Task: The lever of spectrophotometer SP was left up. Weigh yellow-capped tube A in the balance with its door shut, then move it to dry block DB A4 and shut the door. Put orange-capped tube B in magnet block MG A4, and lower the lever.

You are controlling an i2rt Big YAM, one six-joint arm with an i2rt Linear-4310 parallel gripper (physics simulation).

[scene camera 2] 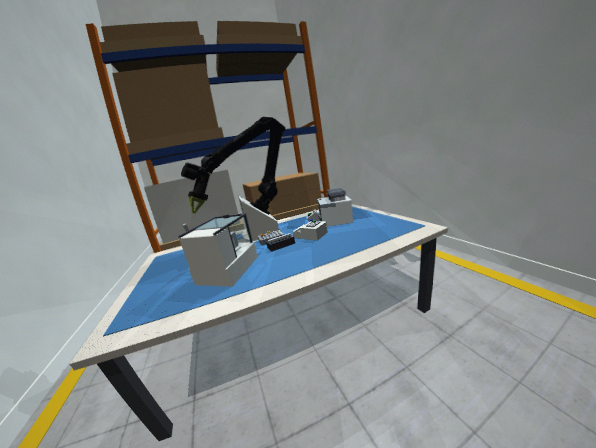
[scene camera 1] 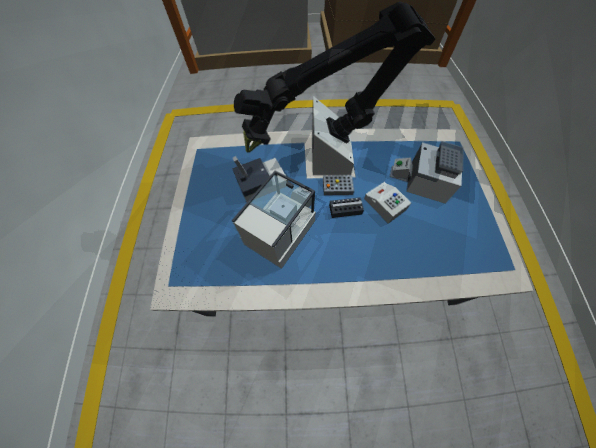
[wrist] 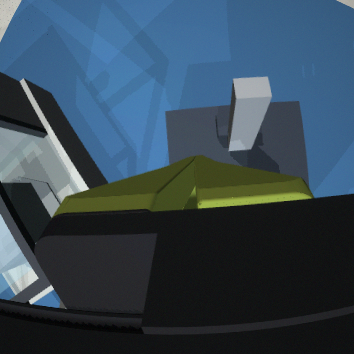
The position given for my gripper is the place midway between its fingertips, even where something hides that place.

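Observation:
Scene camera 1 has my gripper (scene camera 1: 247, 152), which is shut and holds nothing. In the wrist view there's my gripper again (wrist: 196, 169), along with a balance (wrist: 51, 162) and a lever stand (wrist: 251, 131).

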